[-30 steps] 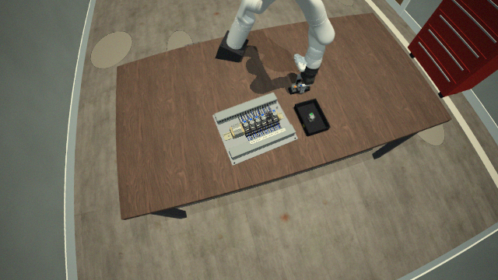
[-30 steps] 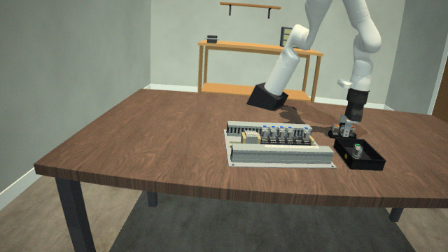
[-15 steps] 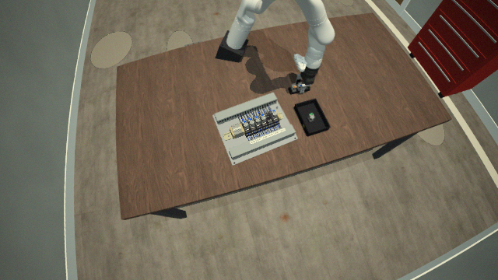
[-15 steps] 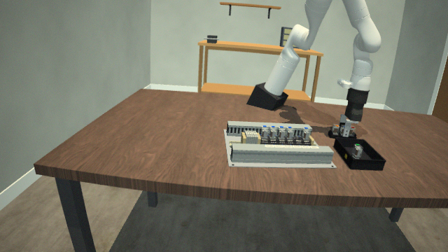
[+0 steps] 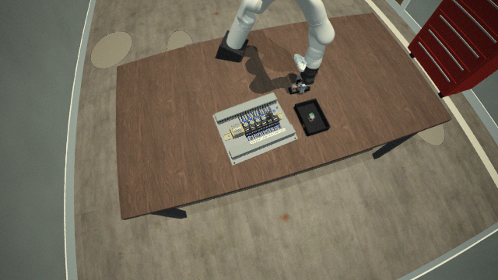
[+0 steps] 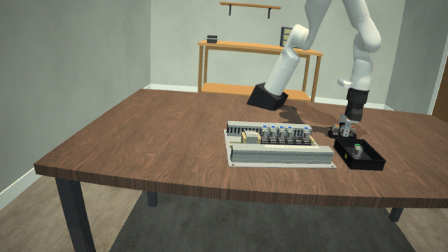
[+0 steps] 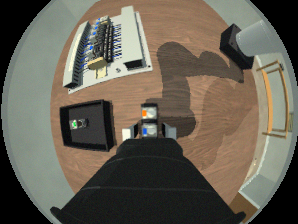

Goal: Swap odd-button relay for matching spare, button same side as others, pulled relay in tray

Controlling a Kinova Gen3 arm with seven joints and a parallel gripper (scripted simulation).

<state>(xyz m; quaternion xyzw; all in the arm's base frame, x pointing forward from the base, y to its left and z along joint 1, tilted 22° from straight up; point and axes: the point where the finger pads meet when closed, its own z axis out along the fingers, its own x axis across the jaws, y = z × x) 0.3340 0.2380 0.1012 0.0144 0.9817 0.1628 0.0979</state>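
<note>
My gripper is now 3 cm above the black stand. Round my hand: black tray 17 cm ahead, 2 cm below; then grey relay 18 cm ahead, 1 cm to the right, 1 cm below.
</note>
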